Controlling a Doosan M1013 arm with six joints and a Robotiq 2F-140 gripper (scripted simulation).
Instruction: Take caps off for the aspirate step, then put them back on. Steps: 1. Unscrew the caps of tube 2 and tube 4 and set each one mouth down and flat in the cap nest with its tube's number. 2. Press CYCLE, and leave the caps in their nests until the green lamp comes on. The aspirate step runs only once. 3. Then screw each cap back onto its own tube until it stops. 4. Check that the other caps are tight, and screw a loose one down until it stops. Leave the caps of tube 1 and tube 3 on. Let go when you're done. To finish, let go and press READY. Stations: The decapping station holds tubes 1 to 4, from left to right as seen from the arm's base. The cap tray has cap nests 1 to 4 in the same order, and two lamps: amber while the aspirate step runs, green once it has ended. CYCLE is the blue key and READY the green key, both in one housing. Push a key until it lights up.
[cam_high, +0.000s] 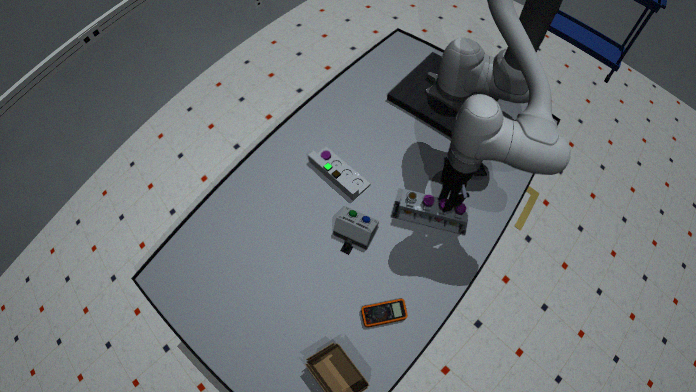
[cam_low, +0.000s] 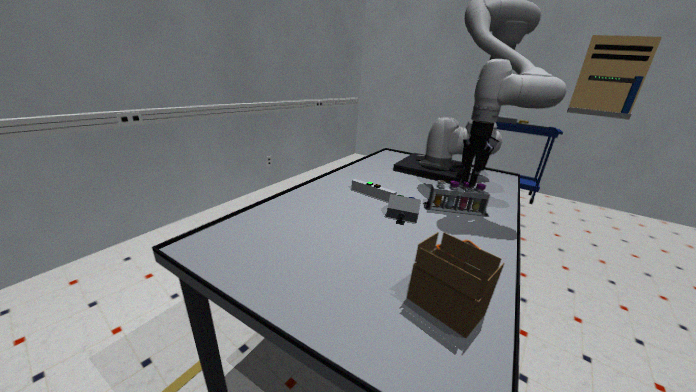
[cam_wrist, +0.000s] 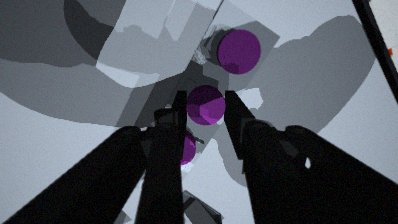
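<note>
Right now my hand is 20 mm short of the purple cap, 50 mm to the left of it and 40 mm above it. Round my hand: green key: 180 mm ahead, 210 mm to the right, 80 mm below; blue key: 170 mm ahead, 170 mm to the right, 80 mm below; key housing: 190 mm ahead, 190 mm to the right, 100 mm below.
</note>
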